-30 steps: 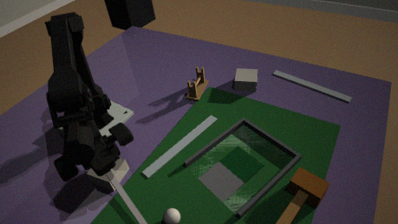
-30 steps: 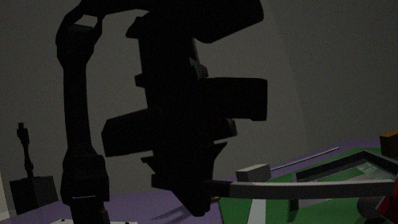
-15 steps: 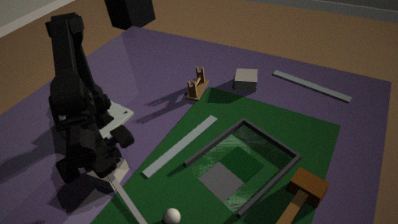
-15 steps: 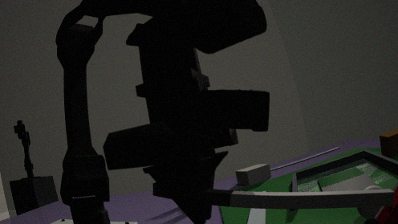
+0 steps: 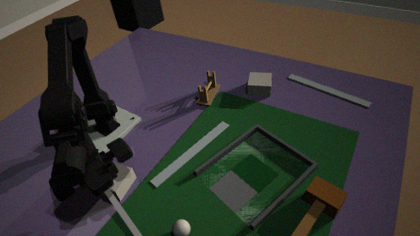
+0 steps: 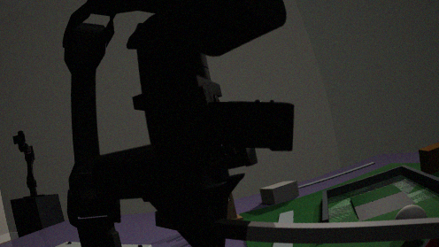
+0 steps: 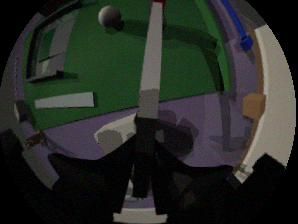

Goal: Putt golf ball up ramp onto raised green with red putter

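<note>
The red putter lies 100 mm ahead of my gripper tip and 20 mm to the right of it. From my gripper tip the other things lie so: wooden stand (490 mm to the left, 40 mm behind, 30 mm below); then white golf ball (210 mm ahead, 40 mm to the left, 40 mm below).
</note>
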